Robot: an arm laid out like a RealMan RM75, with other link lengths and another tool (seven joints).
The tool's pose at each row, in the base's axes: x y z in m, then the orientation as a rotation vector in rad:
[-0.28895, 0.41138, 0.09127, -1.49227, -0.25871, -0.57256]
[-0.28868, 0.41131, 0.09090, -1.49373, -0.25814, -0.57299]
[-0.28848, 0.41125, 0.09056, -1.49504, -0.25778, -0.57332]
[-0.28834, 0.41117, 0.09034, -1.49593, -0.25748, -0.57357]
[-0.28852, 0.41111, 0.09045, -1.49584, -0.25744, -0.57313]
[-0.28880, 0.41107, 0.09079, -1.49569, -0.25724, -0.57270]
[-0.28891, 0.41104, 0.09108, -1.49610, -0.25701, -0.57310]
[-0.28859, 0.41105, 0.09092, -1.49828, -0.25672, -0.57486]
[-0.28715, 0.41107, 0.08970, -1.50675, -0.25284, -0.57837]
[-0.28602, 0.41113, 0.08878, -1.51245, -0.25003, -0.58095]
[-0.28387, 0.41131, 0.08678, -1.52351, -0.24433, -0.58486]
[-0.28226, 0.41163, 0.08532, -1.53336, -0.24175, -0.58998]
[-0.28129, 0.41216, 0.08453, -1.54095, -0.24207, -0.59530]
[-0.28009, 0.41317, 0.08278, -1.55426, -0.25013, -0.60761]
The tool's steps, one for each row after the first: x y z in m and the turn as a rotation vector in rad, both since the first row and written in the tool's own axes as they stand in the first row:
[0.00006, 0.00046, -0.00005, -0.00157, 0.00019, 0.00004]
[0.00007, 0.00085, -0.00010, -0.00294, 0.00023, 0.00001]
[0.00009, 0.00112, -0.00017, -0.00389, 0.00031, 0.00001]
[0.00000, 0.00093, -0.00025, -0.00371, 0.00010, 0.00033]
[-0.00005, 0.00050, -0.00032, -0.00351, 0.00003, 0.00074]
[0.00001, 0.00019, -0.00034, -0.00403, 0.00028, 0.00061]
[0.00019, 0.00049, -0.00029, -0.00653, 0.00085, -0.00043]
[0.00079, 0.00227, -0.00011, -0.01599, 0.00288, -0.00055]
[0.00127, 0.00364, 0.00008, -0.02243, 0.00448, -0.00067]
[0.00204, 0.00645, 0.00048, -0.03474, 0.00711, -0.00002]
[0.00260, 0.00852, 0.00097, -0.04564, 0.00882, -0.00207]
[0.00292, 0.00968, 0.00160, -0.05395, 0.00948, -0.00598]
[0.00285, 0.01177, 0.00266, -0.06790, 0.00765, -0.01939]

